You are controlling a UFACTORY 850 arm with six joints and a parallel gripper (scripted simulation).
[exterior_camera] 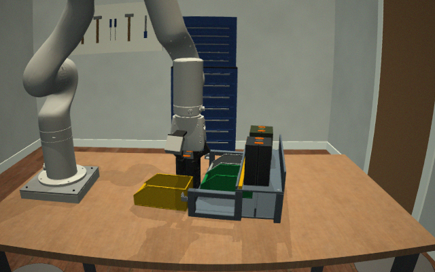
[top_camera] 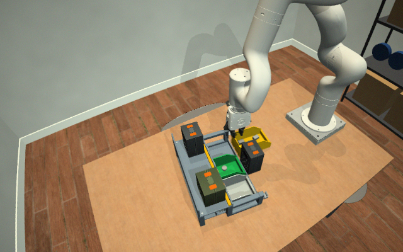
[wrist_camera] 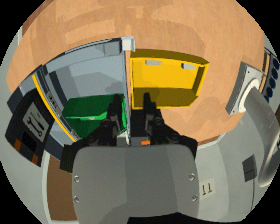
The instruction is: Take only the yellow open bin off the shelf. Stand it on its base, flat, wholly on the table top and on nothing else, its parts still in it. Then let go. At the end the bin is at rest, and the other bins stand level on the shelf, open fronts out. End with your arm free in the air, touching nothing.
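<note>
The yellow bin is 9 cm below my hand, 8 cm behind it and 1 cm to the left of it. Also, from my hand: grey bin: 21 cm to the left, 13 cm ahead, 9 cm below; then olive box: 23 cm ahead, 20 cm to the left, 2 cm above; then green bin: 12 cm ahead, 10 cm to the left, 9 cm below.
</note>
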